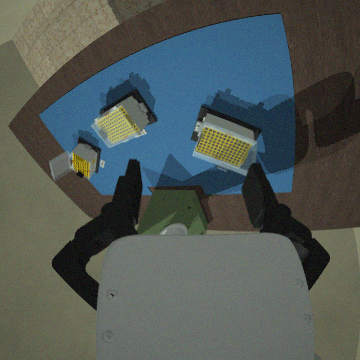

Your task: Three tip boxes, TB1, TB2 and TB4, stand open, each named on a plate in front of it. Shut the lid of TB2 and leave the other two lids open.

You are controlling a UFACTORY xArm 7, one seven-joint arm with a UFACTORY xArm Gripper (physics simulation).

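Frame: origin at the arm's base, x ahead, y left, z up, level; centimetres.
Seen in the pictures: gripper, fingertip midpoint: [194, 174].
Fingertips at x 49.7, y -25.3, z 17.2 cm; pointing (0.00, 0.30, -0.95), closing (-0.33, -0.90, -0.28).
Note:
Pixels of each thing's top centre, then the offset from my fingertips to it. "pt": a spot on its surface instead. Level surfaces: height alone.
- blue mat at its surface level: dz -30.7 cm
- small box's clear lid at a spot on its surface: [61, 166] pt dz -21.2, dx -16.0, dy +62.6 cm
- small white plate at a spot on its surface: [102, 163] pt dz -30.5, dx -24.2, dy +51.0 cm
- dark brown wooden table at its surface level: dz -30.9 cm
Three tip boxes with yellow tips stand on a blue mat [240, 55]: a small one [84, 160] at the left, a medium one [122, 124] at the upper left, and the largest one [225, 143] right of centre. The small box's clear lid [61, 166] is open, out to its left. Clear lid edges show around the tips of the other two. A small white plate [102, 163] is beside the small box; its name is too small to read, so I cannot tell which box is TB2. My gripper [194, 174] is open and empty, high above the mat's near edge; its right fingertip shows close below the largest box.
A dark brown wooden table [327, 185] borders the mat. A green block [172, 206] with a pale rounded part [175, 230] shows between the fingers at the table's near edge. Dark shadows fall on the mat and the table's right side. Beige stone tiles [70, 37] show at the upper left.

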